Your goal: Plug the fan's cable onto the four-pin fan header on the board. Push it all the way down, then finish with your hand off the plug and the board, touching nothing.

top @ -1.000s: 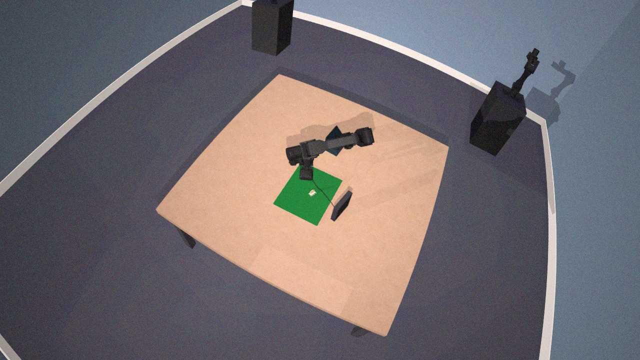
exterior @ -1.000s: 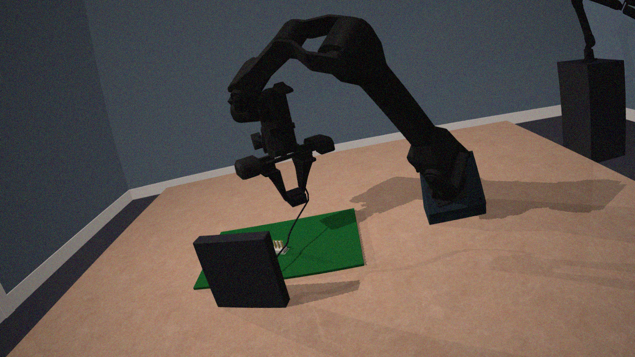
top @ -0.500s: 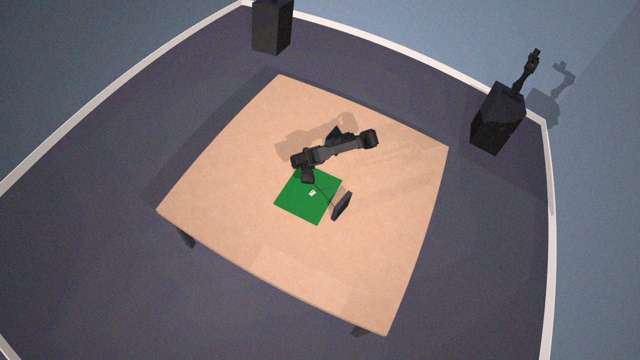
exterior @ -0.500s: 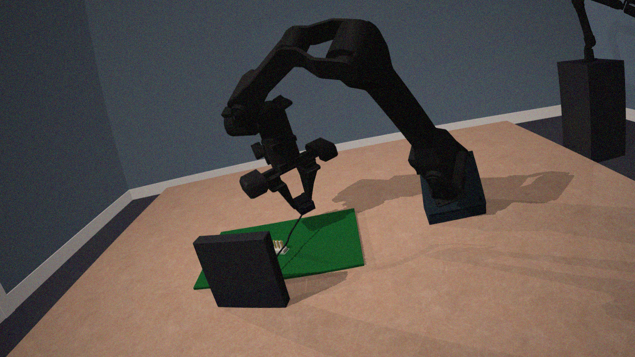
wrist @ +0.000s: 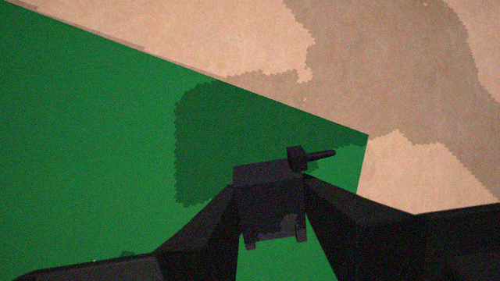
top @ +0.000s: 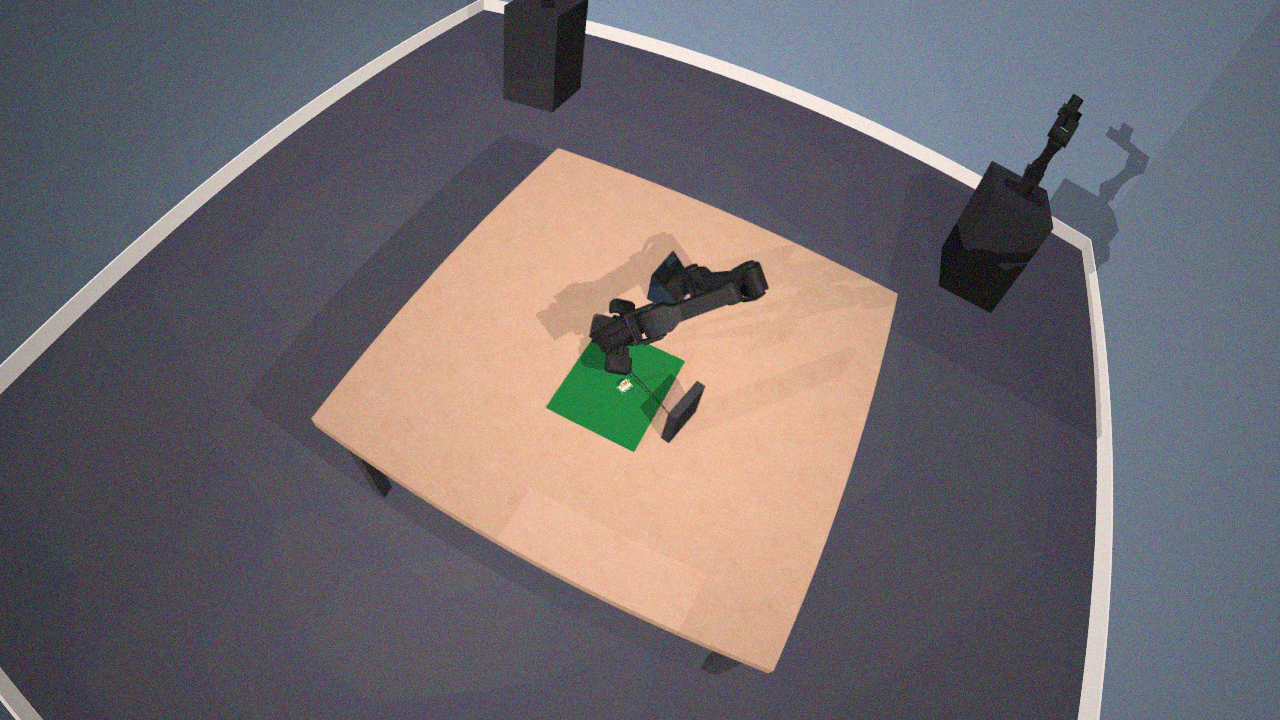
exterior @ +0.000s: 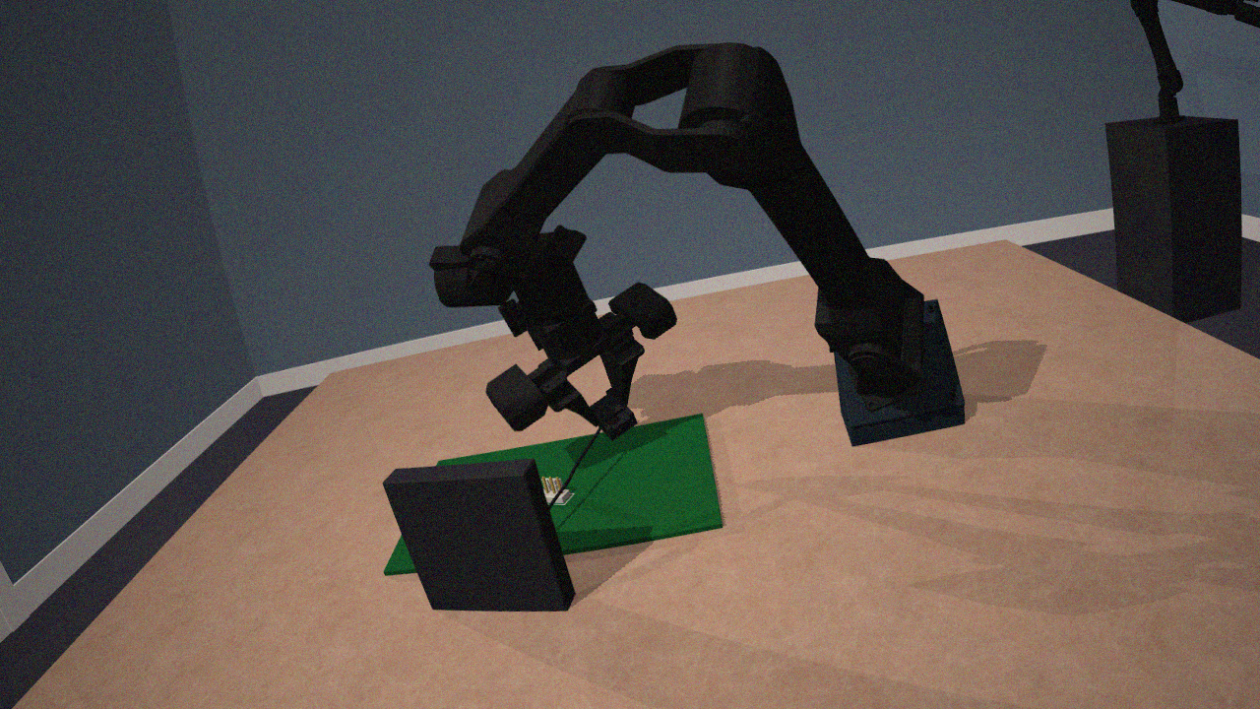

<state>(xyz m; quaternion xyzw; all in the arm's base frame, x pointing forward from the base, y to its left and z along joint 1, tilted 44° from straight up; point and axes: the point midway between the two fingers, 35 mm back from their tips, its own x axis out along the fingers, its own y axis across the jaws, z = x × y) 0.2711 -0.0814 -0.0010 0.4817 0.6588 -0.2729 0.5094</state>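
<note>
Now: the green board 60 mm ahead of my gripper tip, 60 mm to the left of it and 60 mm below it. Also, from my gripper tip: dark fan: 100 mm ahead, 230 mm to the left, 10 mm above; then black plug: 10 mm to the left.
</note>
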